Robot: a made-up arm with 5 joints.
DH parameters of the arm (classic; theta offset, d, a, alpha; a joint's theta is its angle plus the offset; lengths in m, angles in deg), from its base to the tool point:
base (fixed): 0 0 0.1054 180
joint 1: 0 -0.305 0.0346 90
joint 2: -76.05 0 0.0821 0
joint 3: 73.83 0 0.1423 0
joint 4: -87.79 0.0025 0 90
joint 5: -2.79 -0.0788 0 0
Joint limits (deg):
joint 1: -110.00..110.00
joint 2: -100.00..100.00
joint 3: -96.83..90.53
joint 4: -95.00..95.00
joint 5: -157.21..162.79
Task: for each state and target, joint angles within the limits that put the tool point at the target. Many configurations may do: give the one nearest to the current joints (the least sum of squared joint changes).
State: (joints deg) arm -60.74 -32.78 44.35 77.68 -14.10
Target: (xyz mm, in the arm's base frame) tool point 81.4 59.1 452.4
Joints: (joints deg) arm -109.86 -84.07 8.47 90.02 -14.10
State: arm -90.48 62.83 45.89 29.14 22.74
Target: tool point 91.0 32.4 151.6
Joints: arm -109.92 47.41 49.30 43.08 22.74
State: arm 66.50 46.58 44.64 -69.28 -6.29
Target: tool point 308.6 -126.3 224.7
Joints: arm 32.46 39.43 27.87 -67.14 -6.29
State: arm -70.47 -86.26 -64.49 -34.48 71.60
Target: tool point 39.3 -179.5 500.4
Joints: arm -70.53 -70.01 -56.50 -24.19 71.60
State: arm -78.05 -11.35 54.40 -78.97 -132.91
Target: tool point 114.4 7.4 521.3
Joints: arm -27.04 -61.57 15.34 -90.04 -132.91
